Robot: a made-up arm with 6 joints. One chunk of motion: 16 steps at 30 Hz.
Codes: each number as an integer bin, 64 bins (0 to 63) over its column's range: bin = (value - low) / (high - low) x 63, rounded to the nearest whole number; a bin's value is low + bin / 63 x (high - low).
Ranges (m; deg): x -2.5..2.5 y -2.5..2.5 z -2.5..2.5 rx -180..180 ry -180..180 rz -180..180
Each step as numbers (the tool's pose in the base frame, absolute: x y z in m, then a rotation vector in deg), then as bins.
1 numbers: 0.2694 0.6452 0.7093 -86.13 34.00 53.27
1 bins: 35 40 40 16 37 41
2 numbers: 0.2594 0.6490 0.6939 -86.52 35.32 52.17
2 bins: 35 40 40 16 38 41
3 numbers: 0.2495 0.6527 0.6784 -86.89 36.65 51.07
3 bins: 35 40 40 16 38 40
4 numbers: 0.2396 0.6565 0.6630 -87.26 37.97 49.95
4 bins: 35 40 40 16 38 40
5 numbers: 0.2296 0.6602 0.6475 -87.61 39.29 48.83
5 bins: 34 40 40 16 38 40
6 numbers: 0.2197 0.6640 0.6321 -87.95 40.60 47.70
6 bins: 34 40 39 16 39 40
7 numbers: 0.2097 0.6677 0.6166 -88.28 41.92 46.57
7 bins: 34 40 39 16 39 40
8 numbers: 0.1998 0.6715 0.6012 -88.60 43.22 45.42
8 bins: 34 40 39 16 39 39
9 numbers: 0.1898 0.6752 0.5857 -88.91 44.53 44.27
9 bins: 34 40 39 16 39 39
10 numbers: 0.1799 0.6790 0.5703 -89.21 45.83 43.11
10 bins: 34 40 39 16 40 39
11 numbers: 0.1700 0.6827 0.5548 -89.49 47.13 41.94
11 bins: 34 40 38 16 40 39
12 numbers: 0.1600 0.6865 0.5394 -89.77 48.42 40.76
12 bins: 34 40 38 16 40 39
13 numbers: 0.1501 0.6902 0.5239 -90.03 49.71 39.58
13 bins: 33 40 38 16 40 38
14 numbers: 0.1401 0.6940 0.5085 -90.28 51.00 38.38
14 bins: 33 40 38 16 40 38
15 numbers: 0.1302 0.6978 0.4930 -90.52 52.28 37.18
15 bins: 33 40 38 16 41 38
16 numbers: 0.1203 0.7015 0.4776 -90.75 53.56 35.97
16 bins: 33 40 38 16 41 38
